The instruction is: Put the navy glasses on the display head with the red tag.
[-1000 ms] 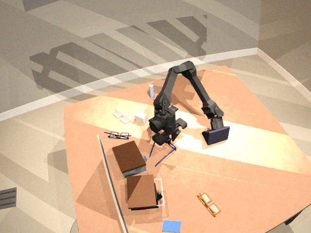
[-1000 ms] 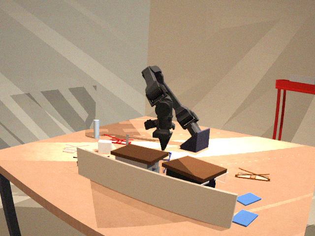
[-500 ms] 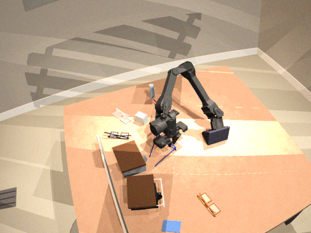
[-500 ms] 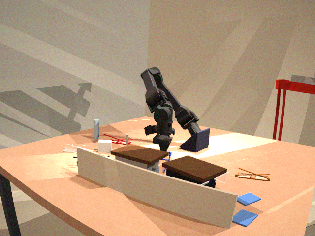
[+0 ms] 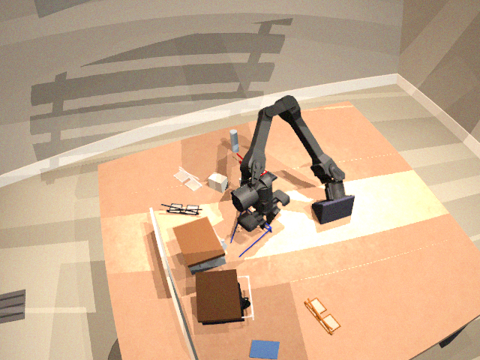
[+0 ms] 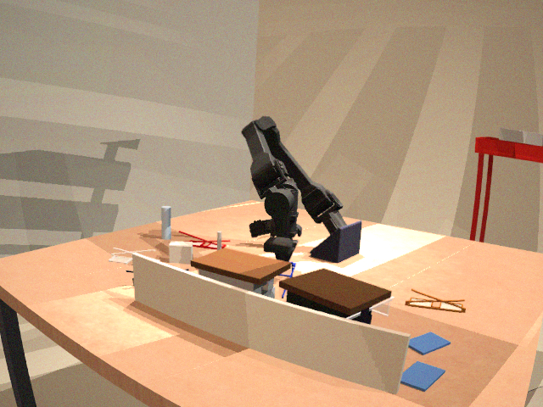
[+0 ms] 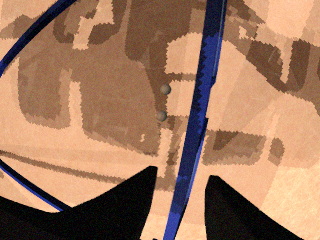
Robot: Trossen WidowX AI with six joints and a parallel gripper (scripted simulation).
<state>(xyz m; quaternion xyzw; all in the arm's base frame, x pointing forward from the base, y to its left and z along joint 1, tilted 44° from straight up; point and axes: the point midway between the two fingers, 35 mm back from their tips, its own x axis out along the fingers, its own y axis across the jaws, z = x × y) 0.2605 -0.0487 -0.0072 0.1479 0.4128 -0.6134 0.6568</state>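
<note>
Right now the white post is 2 cm ahead of my gripper tip, 19 cm to the right of it and 1 cm above it. Also, from my gripper tip: display head 22 cm ahead, 26 cm to the left, 4 cm above; white cube 8 cm ahead, 26 cm to the right, 1 cm above; long white board 36 cm ahead, 15 cm to the left, 4 cm above.
</note>
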